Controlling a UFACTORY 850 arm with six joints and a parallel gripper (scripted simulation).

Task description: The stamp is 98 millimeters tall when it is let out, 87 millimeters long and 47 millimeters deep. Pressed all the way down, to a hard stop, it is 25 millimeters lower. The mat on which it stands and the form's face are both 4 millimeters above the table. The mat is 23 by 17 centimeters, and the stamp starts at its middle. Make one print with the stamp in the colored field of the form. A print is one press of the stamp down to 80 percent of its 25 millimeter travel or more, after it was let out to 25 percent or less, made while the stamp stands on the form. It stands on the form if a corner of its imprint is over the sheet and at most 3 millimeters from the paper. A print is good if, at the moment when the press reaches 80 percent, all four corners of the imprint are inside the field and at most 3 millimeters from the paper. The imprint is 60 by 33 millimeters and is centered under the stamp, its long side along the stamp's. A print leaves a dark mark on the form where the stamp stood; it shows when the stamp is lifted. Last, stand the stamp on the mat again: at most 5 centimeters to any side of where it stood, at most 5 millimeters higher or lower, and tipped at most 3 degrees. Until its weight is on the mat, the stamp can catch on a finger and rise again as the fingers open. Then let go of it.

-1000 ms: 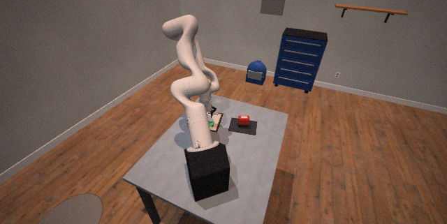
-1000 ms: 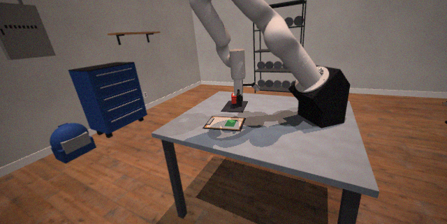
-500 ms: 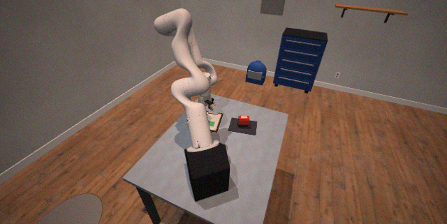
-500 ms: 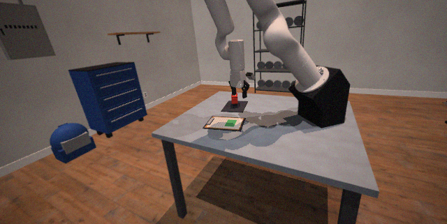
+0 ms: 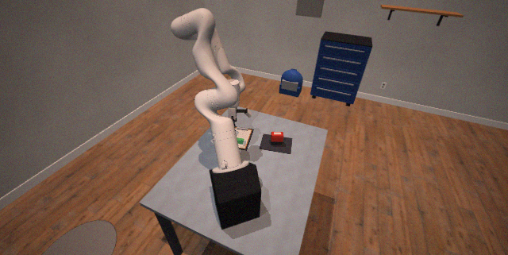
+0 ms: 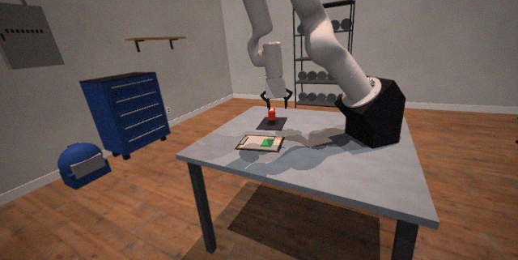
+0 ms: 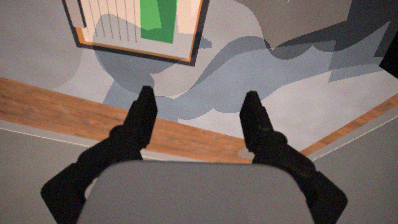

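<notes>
My gripper is now 27 cm to the left of the red stamp, 17 cm above it and 16 cm short of it. Round my hand: clipboard (22 cm below, 14 cm ahead, 2 cm to the left); then stamp base (27 cm to the right, 20 cm below, 16 cm ahead); then mat (27 cm to the right, 22 cm below, 16 cm ahead).
</notes>
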